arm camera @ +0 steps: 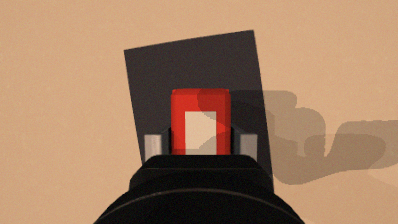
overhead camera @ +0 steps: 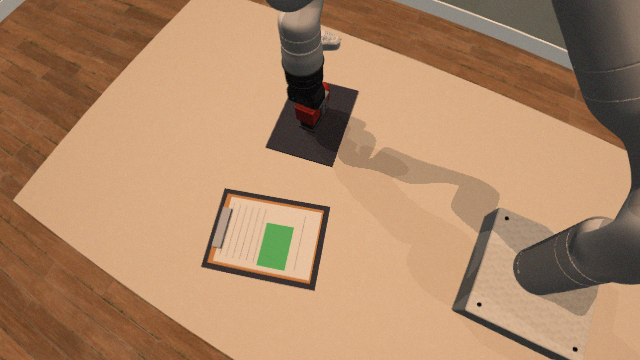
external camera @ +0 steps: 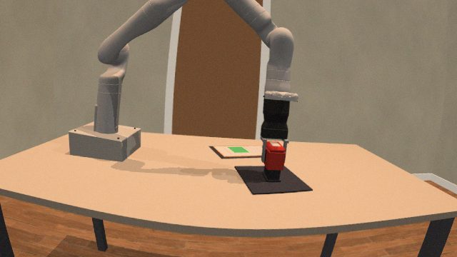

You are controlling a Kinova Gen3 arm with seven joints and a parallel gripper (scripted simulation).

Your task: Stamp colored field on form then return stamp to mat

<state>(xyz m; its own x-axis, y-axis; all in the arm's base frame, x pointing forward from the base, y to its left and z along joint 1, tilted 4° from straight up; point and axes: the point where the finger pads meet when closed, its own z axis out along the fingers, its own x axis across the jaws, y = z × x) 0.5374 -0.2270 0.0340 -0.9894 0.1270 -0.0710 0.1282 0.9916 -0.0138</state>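
The red stamp lies 2 cm below my hand. The rest, counted from my hand: clipboard (1 cm ahead, 32 cm to the left, 6 cm below).
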